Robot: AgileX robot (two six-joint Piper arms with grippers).
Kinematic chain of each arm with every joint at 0, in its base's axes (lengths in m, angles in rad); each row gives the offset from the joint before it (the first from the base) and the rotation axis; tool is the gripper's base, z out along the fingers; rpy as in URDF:
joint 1: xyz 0 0 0.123 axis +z
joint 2: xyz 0 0 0 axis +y
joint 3: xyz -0.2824 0 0.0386 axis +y
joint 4: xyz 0.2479 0 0.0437 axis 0.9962 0 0.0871
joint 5: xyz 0 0 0 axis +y
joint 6: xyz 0.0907 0 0.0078 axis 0.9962 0 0.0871
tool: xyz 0 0 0 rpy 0 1.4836 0
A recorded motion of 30 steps. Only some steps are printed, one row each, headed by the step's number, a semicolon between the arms.
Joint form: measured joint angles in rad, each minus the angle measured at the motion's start. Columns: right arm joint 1, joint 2, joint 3, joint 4, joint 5, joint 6; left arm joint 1, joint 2, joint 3, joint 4, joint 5, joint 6.
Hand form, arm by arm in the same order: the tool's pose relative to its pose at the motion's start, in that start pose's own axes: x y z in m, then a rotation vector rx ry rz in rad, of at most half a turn. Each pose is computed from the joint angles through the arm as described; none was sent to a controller.
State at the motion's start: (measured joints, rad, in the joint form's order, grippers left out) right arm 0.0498 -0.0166 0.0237 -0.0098 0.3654 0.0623; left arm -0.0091 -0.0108 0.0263 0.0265 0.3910 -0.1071
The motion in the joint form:
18: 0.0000 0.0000 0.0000 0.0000 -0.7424 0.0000; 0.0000 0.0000 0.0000 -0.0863 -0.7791 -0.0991
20: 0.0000 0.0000 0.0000 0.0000 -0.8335 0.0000; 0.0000 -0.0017 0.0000 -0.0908 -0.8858 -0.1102
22: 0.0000 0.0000 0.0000 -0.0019 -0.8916 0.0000; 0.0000 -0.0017 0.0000 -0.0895 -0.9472 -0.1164
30: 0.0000 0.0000 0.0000 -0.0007 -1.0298 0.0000; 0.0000 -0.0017 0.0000 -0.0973 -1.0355 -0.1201
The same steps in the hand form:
18: -0.0615 0.0038 -0.0239 -0.0462 -0.7410 0.0000; -0.0638 -0.0039 -0.0261 0.1217 -0.7699 -0.1826
20: -0.0673 0.0042 -0.0297 -0.0519 -0.8319 0.0000; -0.0704 -0.0036 -0.0335 0.1386 -0.8772 -0.1966
22: -0.0707 0.0045 -0.0337 -0.0557 -0.8899 -0.0020; -0.0738 -0.0036 -0.0379 0.1487 -0.9379 -0.2002
30: -0.0779 0.0049 -0.0440 -0.0642 -1.0278 -0.0007; -0.0782 -0.0031 -0.0446 0.1600 -1.0257 -0.2101

